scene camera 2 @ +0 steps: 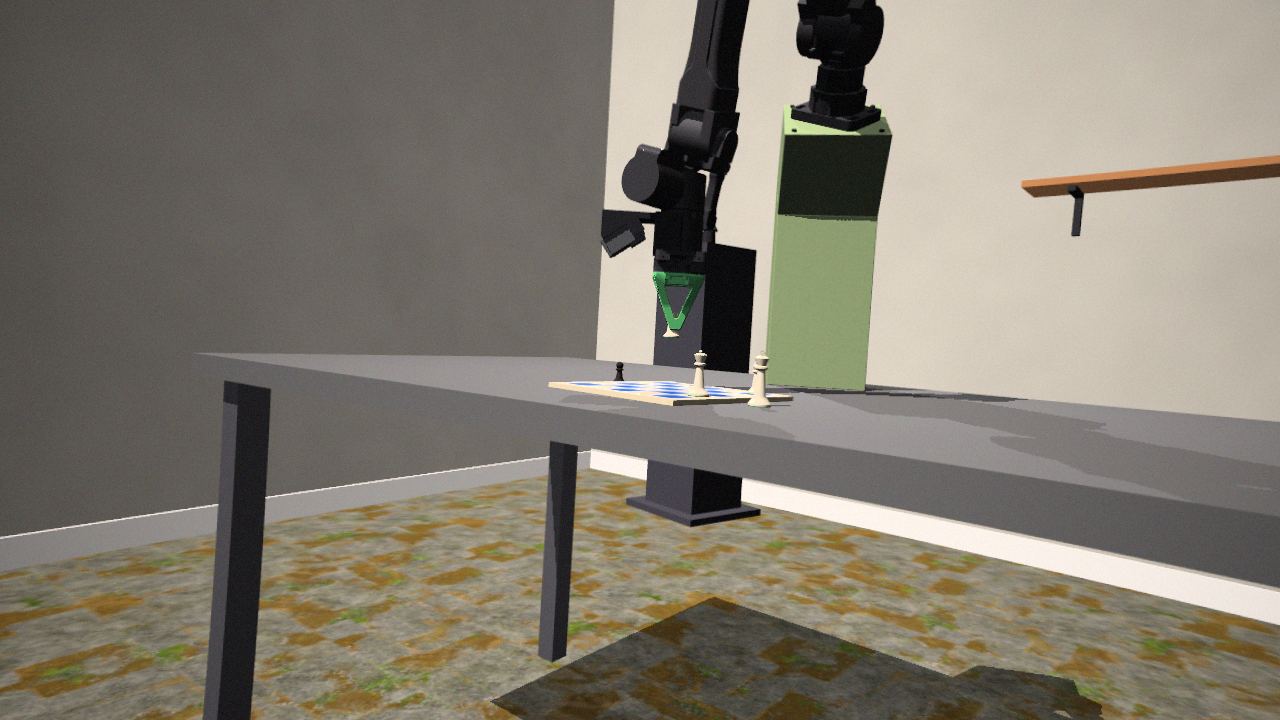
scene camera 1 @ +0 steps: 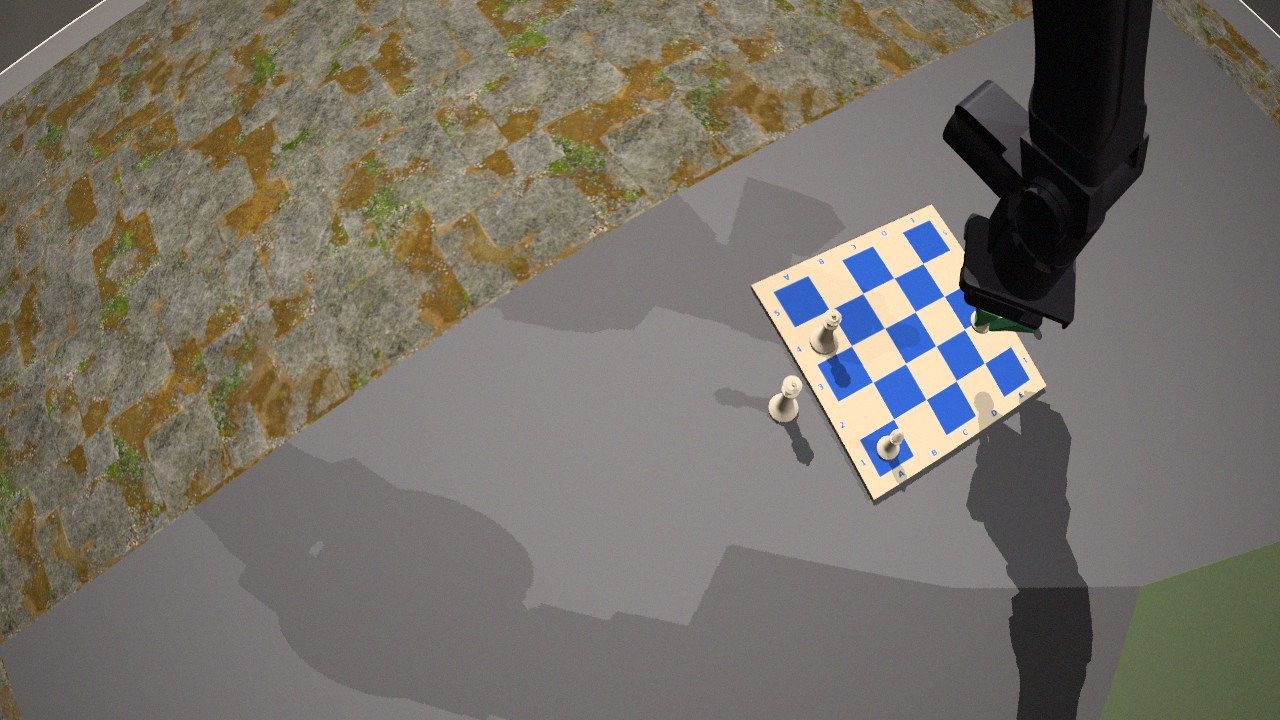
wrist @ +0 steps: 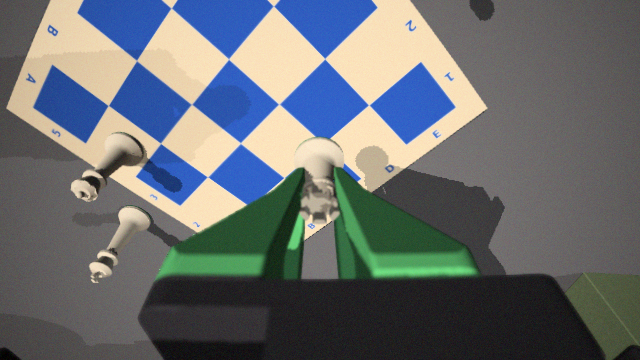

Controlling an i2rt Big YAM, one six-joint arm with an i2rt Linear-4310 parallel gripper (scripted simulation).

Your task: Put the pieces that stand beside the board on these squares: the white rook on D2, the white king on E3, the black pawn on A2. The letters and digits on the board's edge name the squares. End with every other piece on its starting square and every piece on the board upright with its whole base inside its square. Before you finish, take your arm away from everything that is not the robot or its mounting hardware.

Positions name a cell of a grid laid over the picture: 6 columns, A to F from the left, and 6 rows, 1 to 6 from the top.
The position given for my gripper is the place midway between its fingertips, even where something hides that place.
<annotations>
my gripper: scene camera 2 D3; scene camera 1 E3; wrist C4
board: scene camera 2 D4; scene camera 1 E3; wrist C2
</annotations>
